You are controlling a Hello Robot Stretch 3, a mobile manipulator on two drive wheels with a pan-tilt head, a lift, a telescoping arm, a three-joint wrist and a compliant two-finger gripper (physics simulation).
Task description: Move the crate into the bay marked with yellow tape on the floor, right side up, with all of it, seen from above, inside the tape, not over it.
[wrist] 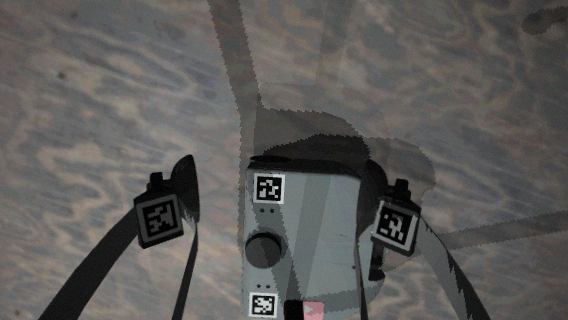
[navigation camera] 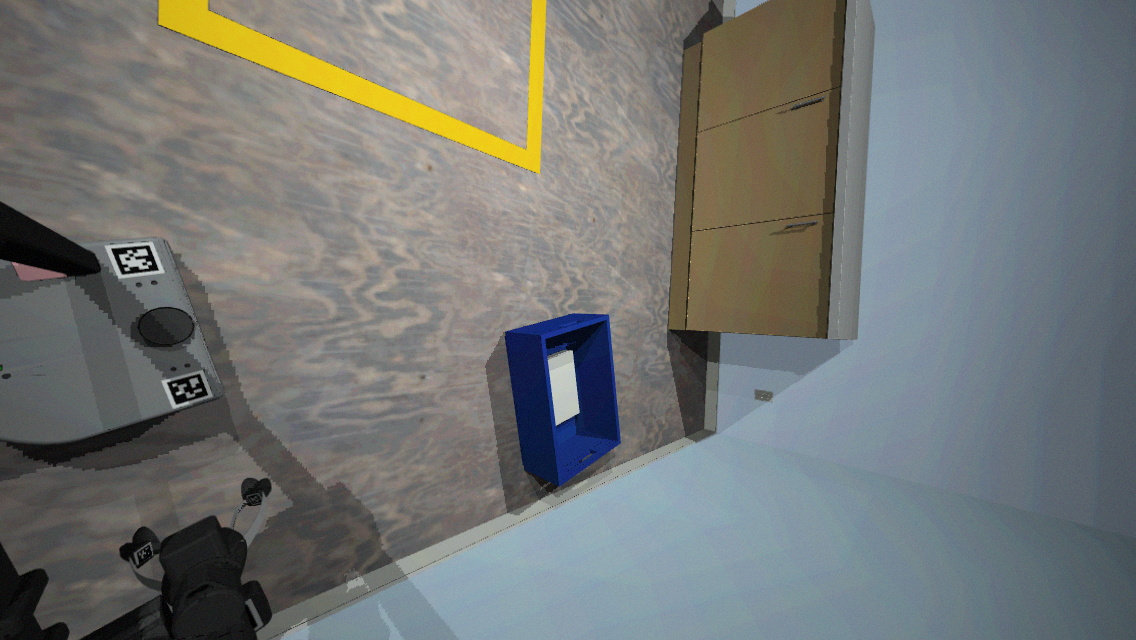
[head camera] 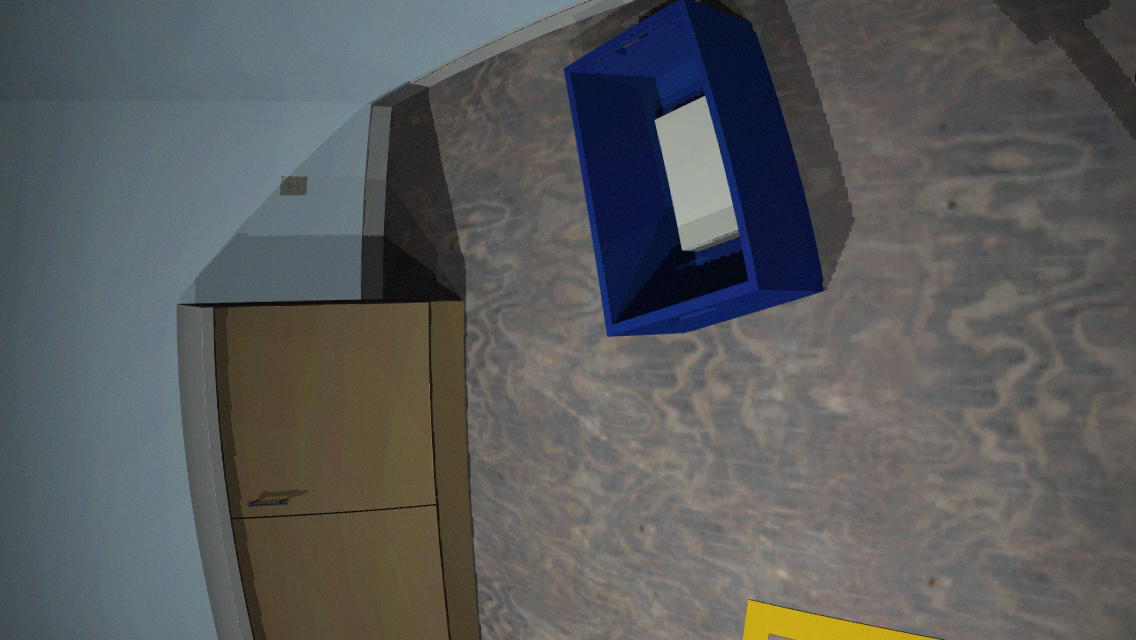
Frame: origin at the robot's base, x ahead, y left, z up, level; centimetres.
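Seen in the pictures: gripper, fingertip midpoint: [wrist: 279,180] [navigation camera: 203,510]; robot's base, link origin: [wrist: 269,219] [navigation camera: 165,323].
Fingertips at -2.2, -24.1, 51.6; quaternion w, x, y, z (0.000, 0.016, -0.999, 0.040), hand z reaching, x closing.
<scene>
Offsets run from my fingertips to a thing's middle, as dx, dy, dz.
The blue open-topped crate @(+108.3, -35.3, -40.6) [head camera: 755,159] [navigation camera: 528,397] stands upright on the floor, close to the wall's skirting, with a white block @(+108.3, -35.3, -47.1) [head camera: 699,174] [navigation camera: 564,389] inside it. The yellow tape [head camera: 794,622] [navigation camera: 357,89] marks a bay on the floor; part of it shows at the bottom edge of the head view and at the top of the navigation view. The crate is outside the tape. My gripper [navigation camera: 198,518] [wrist: 279,180] is open with nothing between its fingers. It hangs above the floor, well to the left of the crate in the navigation view, and apart from it.
A wooden cabinet [head camera: 333,405] [navigation camera: 763,166] stands along one wall, beyond the crate. Pale blue walls [head camera: 95,238] [navigation camera: 953,477] meet in a corner near the crate. My grey base [navigation camera: 119,341] [wrist: 325,210] is below and beside the gripper.
</scene>
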